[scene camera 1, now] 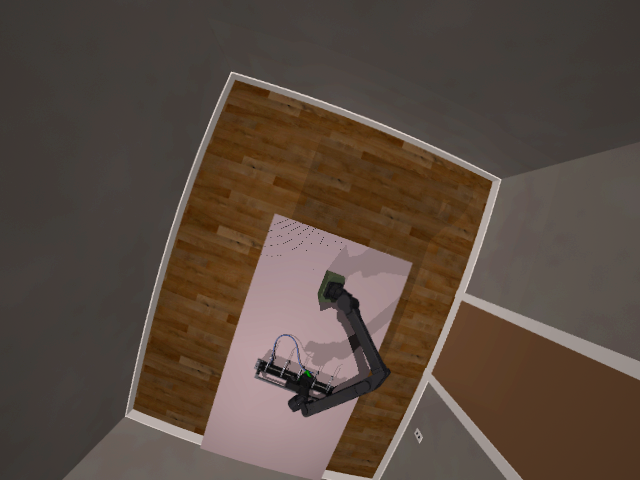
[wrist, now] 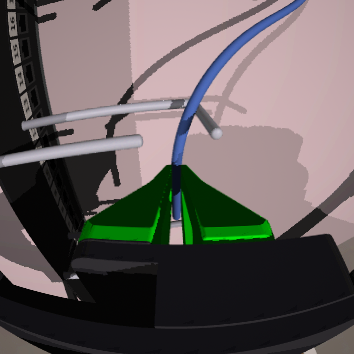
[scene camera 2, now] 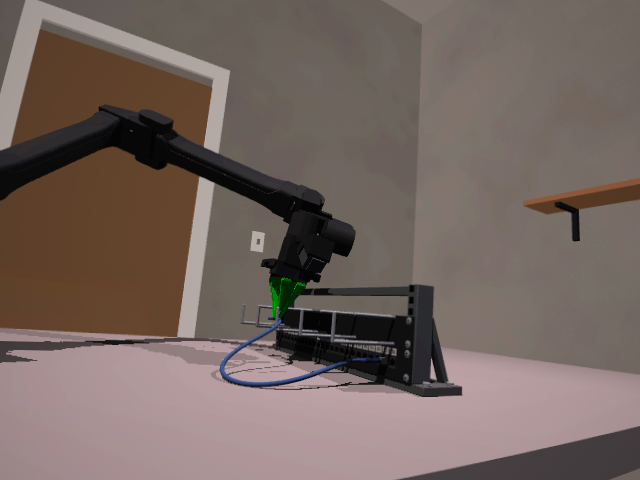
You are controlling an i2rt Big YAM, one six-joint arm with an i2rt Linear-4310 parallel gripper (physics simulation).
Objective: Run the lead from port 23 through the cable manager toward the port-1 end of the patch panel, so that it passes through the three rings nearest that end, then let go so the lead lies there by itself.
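The blue lead (scene camera 1: 284, 335) (scene camera 2: 258, 383) (wrist: 215, 70) is plugged in near the near end of the black patch panel (scene camera 2: 400, 376) in scene camera 2. It bows out in front over the table and rises to my gripper (scene camera 1: 309, 373) (scene camera 2: 277, 317) (wrist: 176, 167). The green fingertips are shut on the lead near its free end, at the cable manager's rings. A near ring (scene camera 2: 333, 326) stands clear of the raised stretch. In the wrist view the lead crosses the outer corner of a wire ring (wrist: 115, 109); whether it is inside is unclear. Port labels 13 to 16 show there.
The panel's dark rack frame (scene camera 2: 422, 335) stands on the pink table (scene camera 1: 232, 413) (scene camera 2: 155, 423), with a top rail close behind the gripper. More wire rings (scene camera 2: 243, 314) stick out beyond the fingertips. The arm's green base plate (scene camera 1: 324, 297) is on the same table.
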